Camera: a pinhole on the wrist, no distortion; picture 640 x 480 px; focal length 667.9 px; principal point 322.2 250.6 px. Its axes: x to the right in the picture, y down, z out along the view. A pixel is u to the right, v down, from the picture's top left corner.
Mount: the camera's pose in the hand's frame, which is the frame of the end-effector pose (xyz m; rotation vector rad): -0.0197 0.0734 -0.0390 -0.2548 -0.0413 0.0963
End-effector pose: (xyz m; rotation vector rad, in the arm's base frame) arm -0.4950 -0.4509 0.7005 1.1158 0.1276 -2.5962
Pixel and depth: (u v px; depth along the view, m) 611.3 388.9 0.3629
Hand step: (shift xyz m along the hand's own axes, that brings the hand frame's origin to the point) 0.1105 0.2521 0.2973
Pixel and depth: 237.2 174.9 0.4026
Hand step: -0.0879 0.1248 0.3604
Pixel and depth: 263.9 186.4 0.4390
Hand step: -0.0773 0.1385 0.3951
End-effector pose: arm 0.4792 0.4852 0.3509 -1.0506 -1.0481 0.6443
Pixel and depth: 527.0 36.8 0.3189
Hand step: 0.0698 0.0645 0.2980
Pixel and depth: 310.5 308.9 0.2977
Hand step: -0.0430 0.1722 0.2421
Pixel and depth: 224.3 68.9 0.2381
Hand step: -0.0612 0.0669 0.2066
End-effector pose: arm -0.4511 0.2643 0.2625 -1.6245 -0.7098 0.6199
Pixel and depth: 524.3 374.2 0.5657
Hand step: 0.1112 0.3326 0.4863
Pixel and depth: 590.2 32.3 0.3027
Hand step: 0.0940 0.0659 0.2822
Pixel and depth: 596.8 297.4 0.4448
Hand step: 0.1358 0.2328 0.3884
